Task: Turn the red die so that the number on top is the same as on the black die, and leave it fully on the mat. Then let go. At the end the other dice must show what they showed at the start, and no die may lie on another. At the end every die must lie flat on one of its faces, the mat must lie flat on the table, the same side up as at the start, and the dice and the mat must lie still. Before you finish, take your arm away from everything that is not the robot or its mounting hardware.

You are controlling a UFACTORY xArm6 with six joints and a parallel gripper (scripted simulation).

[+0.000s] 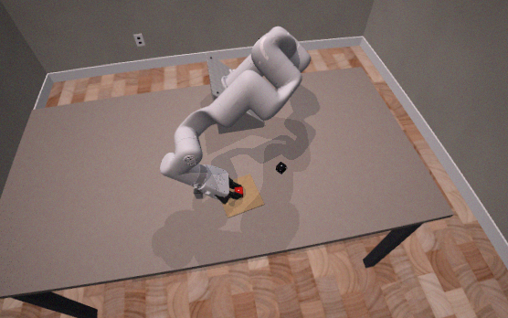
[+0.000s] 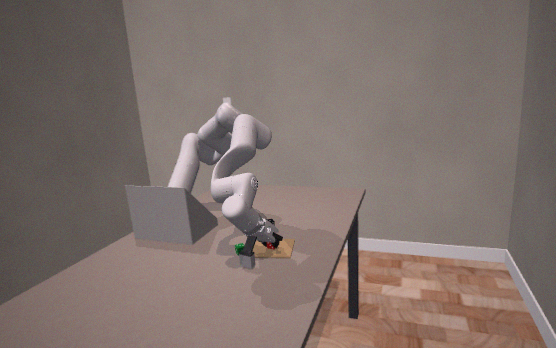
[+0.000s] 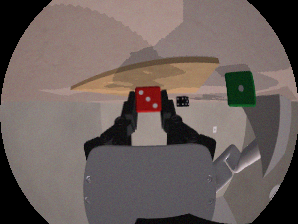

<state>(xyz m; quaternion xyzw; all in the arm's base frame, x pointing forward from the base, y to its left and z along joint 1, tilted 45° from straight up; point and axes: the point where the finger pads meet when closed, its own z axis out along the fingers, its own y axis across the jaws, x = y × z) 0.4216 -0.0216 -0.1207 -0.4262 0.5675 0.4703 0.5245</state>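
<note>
The red die lies 10 mm to the left of my hand and 10 mm below it. The rest, counted from my hand: black die 190 mm to the left, 60 mm behind, 20 mm below; green die 100 mm behind, 40 mm to the right, 20 mm below; tan mat 30 mm below, 10 mm to the left.
</note>
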